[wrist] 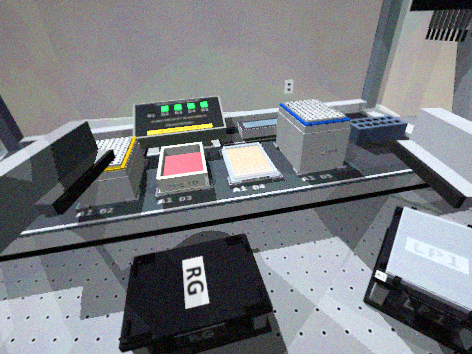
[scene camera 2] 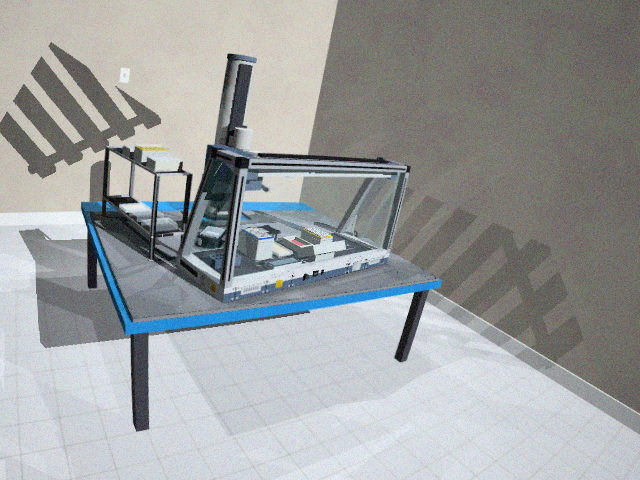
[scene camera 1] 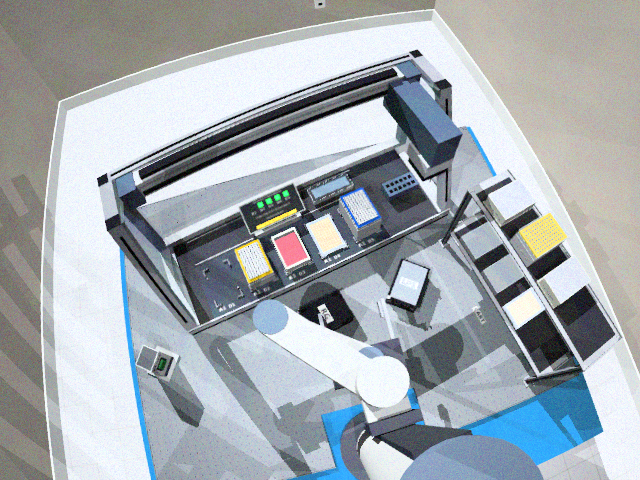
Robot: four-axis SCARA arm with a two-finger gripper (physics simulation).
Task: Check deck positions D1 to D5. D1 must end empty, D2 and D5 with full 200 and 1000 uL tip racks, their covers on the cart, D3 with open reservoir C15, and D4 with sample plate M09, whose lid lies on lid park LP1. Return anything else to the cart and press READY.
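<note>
My gripper is open and empty, facing the deck from above the table. D1 is bare. A yellow-rimmed tip rack sits on D2. An open reservoir with red liquid sits on D3. A lidless plate sits on D4. A blue-rimmed tip rack sits on D5. A clear lid lies on LP1. The READY box, with a green button, stands at the left.
The cart holds white boxes, a yellow rack and, lower, a plate. The black RG stand is in front of the deck. The display shows four green squares and a yellow bar. A blue block stands right of D5.
</note>
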